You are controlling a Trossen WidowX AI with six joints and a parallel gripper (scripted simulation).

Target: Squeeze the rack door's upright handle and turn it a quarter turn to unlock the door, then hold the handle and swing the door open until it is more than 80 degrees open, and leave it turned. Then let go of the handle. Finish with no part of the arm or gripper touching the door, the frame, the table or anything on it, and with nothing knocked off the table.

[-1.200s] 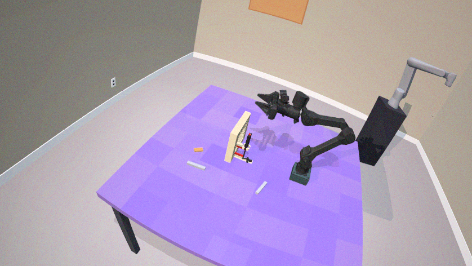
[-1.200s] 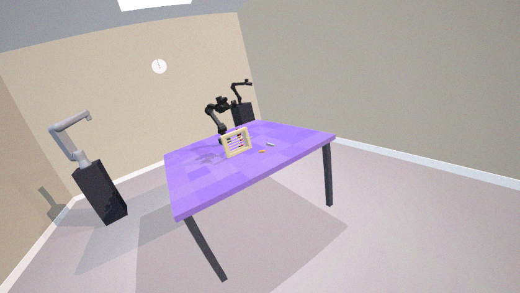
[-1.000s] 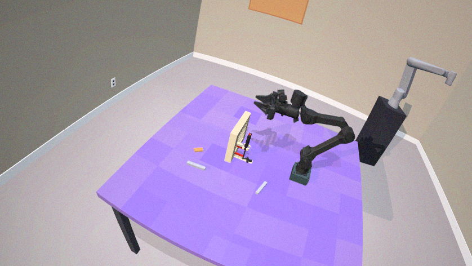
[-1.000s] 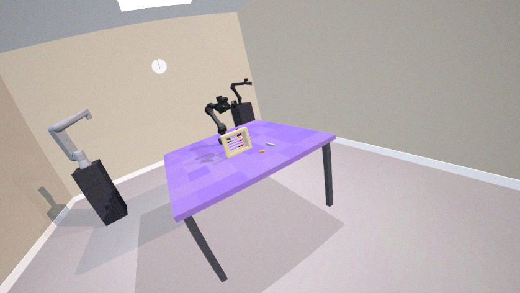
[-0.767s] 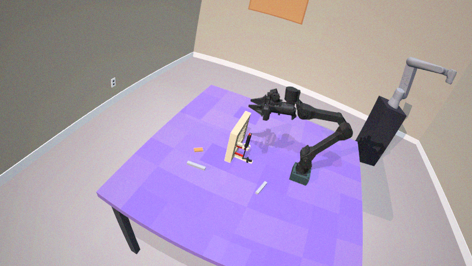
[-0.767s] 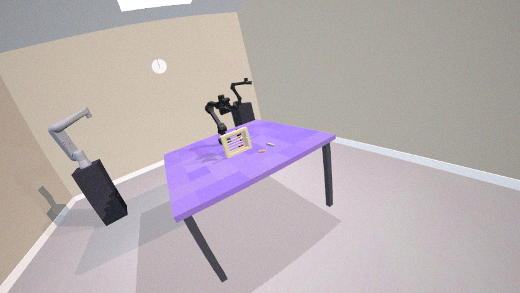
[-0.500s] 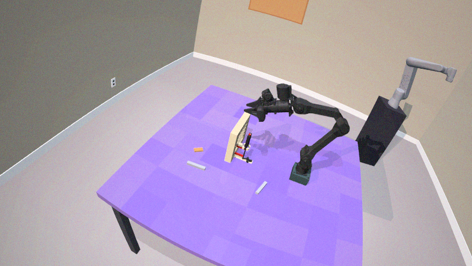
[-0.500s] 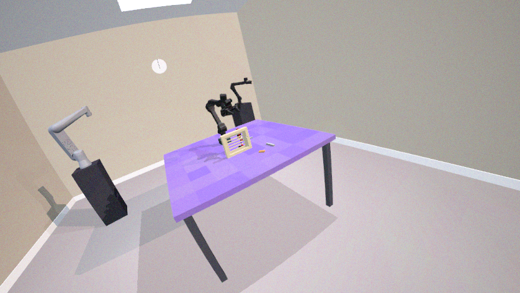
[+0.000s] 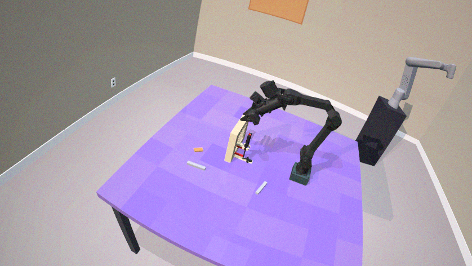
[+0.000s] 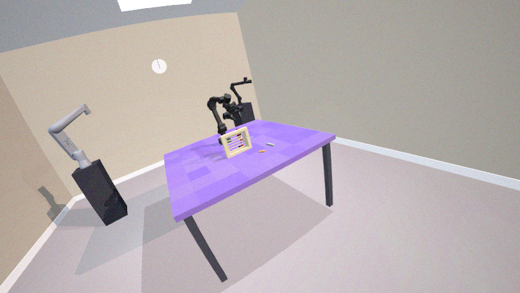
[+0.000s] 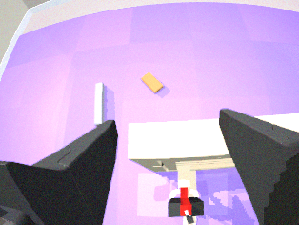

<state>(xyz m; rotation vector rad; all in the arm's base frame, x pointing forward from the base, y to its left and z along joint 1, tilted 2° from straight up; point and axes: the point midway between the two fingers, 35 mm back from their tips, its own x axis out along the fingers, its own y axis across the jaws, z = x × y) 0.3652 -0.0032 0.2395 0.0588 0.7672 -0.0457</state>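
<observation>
Right now the handle is 160 mm below my gripper tip and 70 mm behind it. Round my gripper tip: grey bar (260 mm below, 160 mm ahead, 140 mm to the left); small orange block (270 mm below, 190 mm ahead, 20 mm to the left).
</observation>
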